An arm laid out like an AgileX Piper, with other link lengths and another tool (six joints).
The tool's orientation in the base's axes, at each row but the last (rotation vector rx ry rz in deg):
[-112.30, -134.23, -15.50]
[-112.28, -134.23, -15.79]
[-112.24, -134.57, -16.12]
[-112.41, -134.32, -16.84]
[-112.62, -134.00, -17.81]
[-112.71, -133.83, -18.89]
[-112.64, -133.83, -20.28]
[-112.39, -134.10, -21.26]
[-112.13, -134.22, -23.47]
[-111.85, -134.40, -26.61]
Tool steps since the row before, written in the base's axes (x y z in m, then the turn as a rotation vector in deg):
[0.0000, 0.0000, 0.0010, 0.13, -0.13, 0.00]
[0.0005, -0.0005, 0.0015, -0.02, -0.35, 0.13]
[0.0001, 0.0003, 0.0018, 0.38, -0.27, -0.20]
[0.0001, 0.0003, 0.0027, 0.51, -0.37, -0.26]
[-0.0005, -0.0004, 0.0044, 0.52, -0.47, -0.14]
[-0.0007, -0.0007, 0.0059, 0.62, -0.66, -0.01]
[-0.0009, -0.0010, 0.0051, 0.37, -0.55, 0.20]
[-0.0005, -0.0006, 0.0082, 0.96, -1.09, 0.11]
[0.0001, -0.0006, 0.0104, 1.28, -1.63, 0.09]
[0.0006, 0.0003, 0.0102, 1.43, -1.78, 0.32]
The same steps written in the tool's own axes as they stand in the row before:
[0.0002, 0.0001, -0.0010, -0.15, 0.11, -0.02]
[-0.0003, 0.0005, -0.0015, -0.31, -0.07, -0.19]
[0.0006, 0.0003, -0.0017, -0.37, 0.31, 0.17]
[0.0007, 0.0004, -0.0026, -0.50, 0.41, 0.22]
[0.0005, -0.0001, -0.0044, -0.57, 0.42, 0.08]
[0.0006, -0.0001, -0.0060, -0.75, 0.50, -0.08]
[0.0002, -0.0004, -0.0053, -0.56, 0.30, -0.28]
[0.0012, 0.0006, -0.0081, -1.20, 0.78, -0.25]
[0.0017, 0.0017, -0.0101, -1.79, 1.00, -0.32]
[0.0025, 0.0026, -0.0096, -1.91, 1.17, -0.56]

